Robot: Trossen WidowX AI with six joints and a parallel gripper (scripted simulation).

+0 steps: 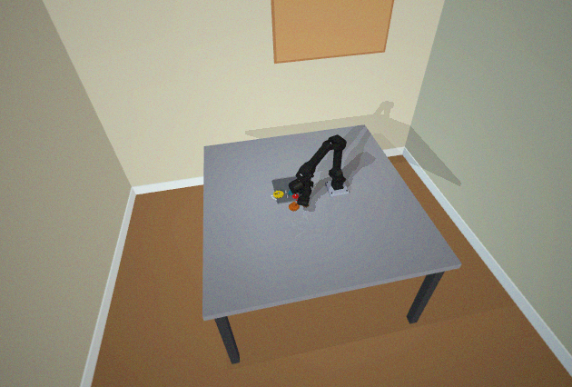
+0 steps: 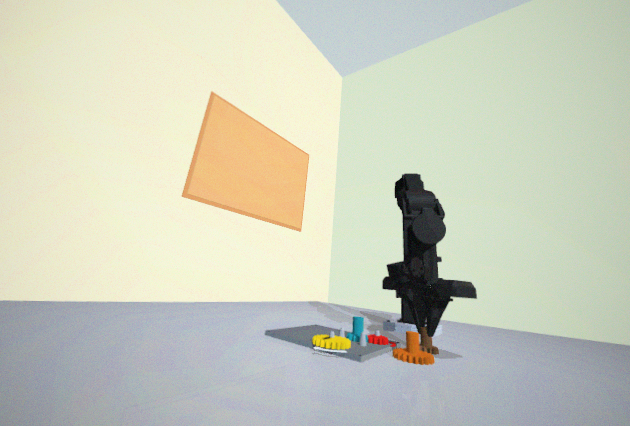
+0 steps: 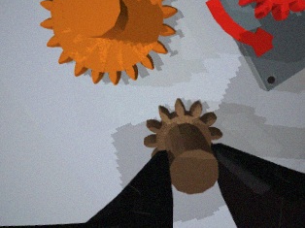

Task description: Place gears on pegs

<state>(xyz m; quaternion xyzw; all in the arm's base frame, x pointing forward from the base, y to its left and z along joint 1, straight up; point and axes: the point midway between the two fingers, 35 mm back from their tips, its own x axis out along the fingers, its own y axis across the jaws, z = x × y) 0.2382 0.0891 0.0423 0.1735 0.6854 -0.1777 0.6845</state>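
Right now my gripper tip is 60 mm short of the teal gear, 110 mm to the left of it and 10 mm above it. From my gripper tip the other things lie so: brown gear 10 mm below; red gear 40 mm ahead, 80 mm to the right, 10 mm below; orange gear 70 mm ahead, 10 mm to the right, 10 mm below.
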